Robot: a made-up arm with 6 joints. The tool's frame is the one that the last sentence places.
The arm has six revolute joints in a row. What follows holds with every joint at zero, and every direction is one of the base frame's.
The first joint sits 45 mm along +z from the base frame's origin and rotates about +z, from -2.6 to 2.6 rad.
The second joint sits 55.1 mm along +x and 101 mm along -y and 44.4 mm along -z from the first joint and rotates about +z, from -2.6 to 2.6 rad.
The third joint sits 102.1 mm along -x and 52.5 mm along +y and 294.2 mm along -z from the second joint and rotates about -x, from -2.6 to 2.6 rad.
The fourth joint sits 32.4 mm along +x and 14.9 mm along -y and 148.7 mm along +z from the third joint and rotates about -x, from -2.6 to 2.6 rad.
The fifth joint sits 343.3 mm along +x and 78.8 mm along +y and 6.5 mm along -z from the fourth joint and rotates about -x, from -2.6 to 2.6 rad.
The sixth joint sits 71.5 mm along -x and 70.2 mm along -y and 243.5 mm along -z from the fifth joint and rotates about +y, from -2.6 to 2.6 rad.
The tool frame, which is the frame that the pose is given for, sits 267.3 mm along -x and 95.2 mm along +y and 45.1 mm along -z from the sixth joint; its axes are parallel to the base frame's.
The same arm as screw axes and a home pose.
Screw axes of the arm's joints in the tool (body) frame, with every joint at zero. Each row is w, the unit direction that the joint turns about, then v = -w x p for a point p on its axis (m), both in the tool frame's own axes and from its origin. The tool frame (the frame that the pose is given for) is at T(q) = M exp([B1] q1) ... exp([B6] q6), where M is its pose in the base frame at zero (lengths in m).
B1 = (0, 0, 1, -0.0404, -0.0101, 0)
B2 = (0, 0, 1, -0.1414, -0.0652, 0)
B3 = (-1, 0, 0, 0, -0.1464, -0.0889)
B4 = (-1, 0, 0, 0, -0.2951, -0.1038)
B5 = (-1, 0, 0, 0, -0.2886, -0.025)
B6 = (0, 1, 0, -0.0451, 0, 0.2673)
M =
1 0 0 -0.0101
0 1 0 0.0404
0 0 1 -0.44
0 0 0 1
Joint limits (deg, base to tool): -148.97..148.97 -148.97..148.97 -148.97..148.97 -148.97..148.97 -148.97..148.97 -148.97..148.97

